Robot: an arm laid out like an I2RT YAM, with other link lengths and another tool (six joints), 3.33 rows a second.
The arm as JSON. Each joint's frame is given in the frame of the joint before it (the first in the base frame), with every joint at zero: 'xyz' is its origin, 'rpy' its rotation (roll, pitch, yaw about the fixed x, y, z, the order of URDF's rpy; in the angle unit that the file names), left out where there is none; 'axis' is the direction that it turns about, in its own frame. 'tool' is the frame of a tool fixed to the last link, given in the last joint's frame.
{
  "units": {
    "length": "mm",
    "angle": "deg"
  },
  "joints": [
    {
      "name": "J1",
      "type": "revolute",
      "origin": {
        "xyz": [
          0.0,
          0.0,
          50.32
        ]
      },
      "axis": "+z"
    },
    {
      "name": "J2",
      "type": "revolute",
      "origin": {
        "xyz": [
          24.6,
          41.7,
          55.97
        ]
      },
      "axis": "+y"
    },
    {
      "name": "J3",
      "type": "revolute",
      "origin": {
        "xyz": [
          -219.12,
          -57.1,
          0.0
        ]
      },
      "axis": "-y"
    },
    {
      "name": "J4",
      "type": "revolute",
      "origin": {
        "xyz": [
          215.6,
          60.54,
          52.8
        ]
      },
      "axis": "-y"
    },
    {
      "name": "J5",
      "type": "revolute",
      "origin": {
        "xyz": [
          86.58,
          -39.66,
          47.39
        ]
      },
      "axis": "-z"
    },
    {
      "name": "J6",
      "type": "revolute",
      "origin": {
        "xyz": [
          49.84,
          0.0,
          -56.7
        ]
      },
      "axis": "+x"
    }
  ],
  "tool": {
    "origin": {
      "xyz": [
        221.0,
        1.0,
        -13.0
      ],
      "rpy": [
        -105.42,
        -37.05,
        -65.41
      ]
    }
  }
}
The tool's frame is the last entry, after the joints.
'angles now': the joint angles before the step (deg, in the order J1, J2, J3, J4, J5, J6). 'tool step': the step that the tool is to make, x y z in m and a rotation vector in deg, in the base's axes. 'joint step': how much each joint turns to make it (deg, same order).
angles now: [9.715, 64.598, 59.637, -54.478, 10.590, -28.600]
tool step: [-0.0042, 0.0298, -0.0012, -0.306, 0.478, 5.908]
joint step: [5.573, 0.009, 0.018, -0.469, -0.001, -0.394]
